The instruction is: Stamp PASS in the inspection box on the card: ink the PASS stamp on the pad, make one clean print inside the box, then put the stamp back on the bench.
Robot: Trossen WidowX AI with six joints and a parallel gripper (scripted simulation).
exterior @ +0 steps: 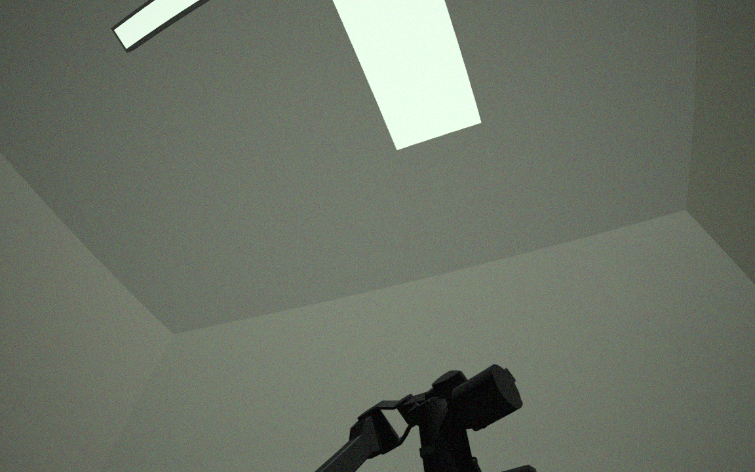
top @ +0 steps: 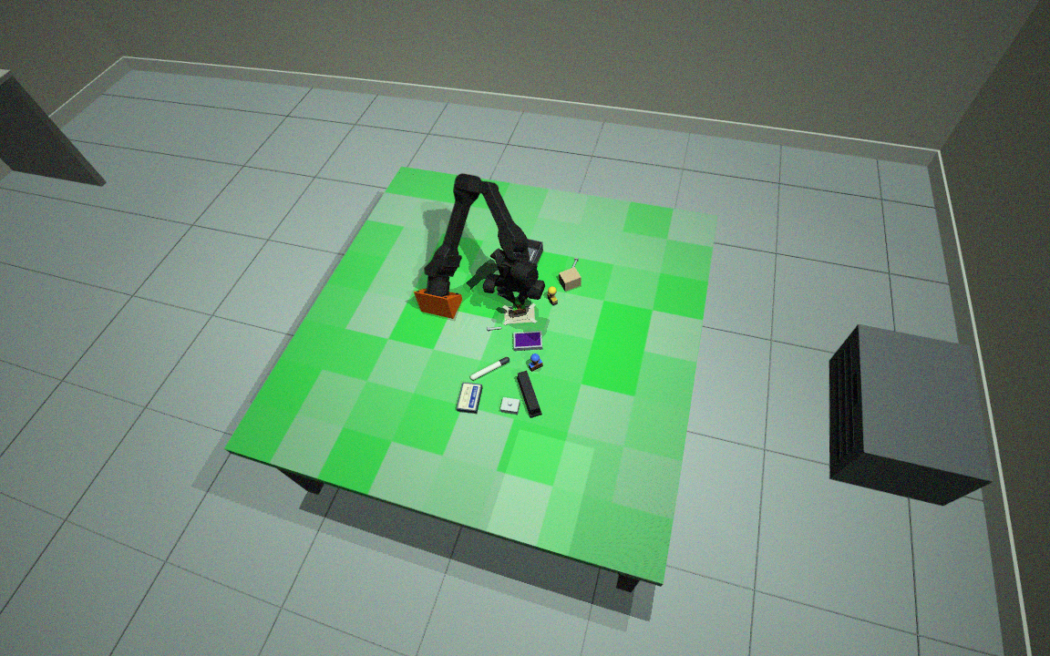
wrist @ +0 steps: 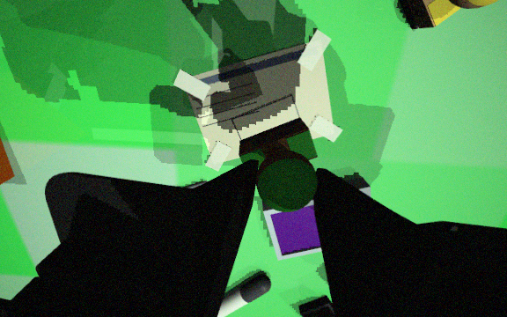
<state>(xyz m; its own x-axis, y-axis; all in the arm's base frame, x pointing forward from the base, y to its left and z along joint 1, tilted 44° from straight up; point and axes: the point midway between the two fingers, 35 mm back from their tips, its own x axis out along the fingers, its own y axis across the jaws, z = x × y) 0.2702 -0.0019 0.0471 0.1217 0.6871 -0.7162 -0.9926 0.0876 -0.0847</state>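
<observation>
Right now my gripper tip is 1 cm past the cream card, 1 cm to the right of it and 8 cm above it. Round my gripper tip: red stamp: 5 cm behind, 11 cm to the left, 6 cm below; then green-knobbed stamp: 2 cm below; then purple ink pad: 5 cm ahead, 8 cm to the right, 8 cm below.
</observation>
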